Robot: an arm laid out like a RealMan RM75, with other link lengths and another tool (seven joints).
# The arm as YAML. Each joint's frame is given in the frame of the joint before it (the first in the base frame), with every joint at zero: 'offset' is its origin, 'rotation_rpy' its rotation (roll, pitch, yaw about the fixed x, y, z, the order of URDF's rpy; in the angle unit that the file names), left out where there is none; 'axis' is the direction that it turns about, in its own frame. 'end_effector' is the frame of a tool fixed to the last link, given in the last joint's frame.
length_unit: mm
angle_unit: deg
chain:
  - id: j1
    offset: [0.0, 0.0, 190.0]
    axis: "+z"
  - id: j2
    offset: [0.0, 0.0, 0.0]
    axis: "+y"
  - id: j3
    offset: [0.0, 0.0, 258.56]
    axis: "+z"
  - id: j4
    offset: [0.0, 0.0, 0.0]
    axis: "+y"
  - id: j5
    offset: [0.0, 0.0, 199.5]
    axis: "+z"
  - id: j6
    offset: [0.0, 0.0, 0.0]
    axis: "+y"
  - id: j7
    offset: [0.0, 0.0, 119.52]
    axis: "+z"
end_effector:
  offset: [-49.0, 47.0, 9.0]
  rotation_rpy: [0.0, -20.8, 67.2]
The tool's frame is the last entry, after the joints.
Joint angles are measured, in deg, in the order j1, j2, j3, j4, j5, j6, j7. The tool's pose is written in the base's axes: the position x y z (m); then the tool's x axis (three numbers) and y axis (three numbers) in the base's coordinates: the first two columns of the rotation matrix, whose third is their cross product. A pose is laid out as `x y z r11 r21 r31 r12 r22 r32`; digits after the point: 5 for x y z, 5 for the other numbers.
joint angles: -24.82, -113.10, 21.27, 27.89, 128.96, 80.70, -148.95
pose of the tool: -0.29998 0.26075 -0.01229 0.62742 0.76162 0.16211 0.77127 -0.57919 -0.26397
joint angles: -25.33, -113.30, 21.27, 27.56, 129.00, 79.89, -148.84
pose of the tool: -0.29837 0.26387 -0.01505 0.62887 0.76051 0.16172 0.76968 -0.57946 -0.26799
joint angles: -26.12, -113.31, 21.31, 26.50, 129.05, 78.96, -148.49
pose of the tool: -0.29599 0.26756 -0.01879 0.63237 0.75805 0.15957 0.76690 -0.58350 -0.26720
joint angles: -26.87, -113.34, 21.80, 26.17, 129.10, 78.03, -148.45
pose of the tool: -0.29375 0.27188 -0.02132 0.63908 0.75423 0.15075 0.76010 -0.58934 -0.27372
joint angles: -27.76, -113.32, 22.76, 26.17, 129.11, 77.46, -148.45
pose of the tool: -0.29025 0.27647 -0.02318 0.65394 0.74437 0.13521 0.74594 -0.60456 -0.27944
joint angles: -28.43, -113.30, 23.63, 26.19, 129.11, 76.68, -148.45
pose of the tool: -0.28816 0.28039 -0.02491 0.66425 0.73764 0.12106 0.73453 -0.61406 -0.28878
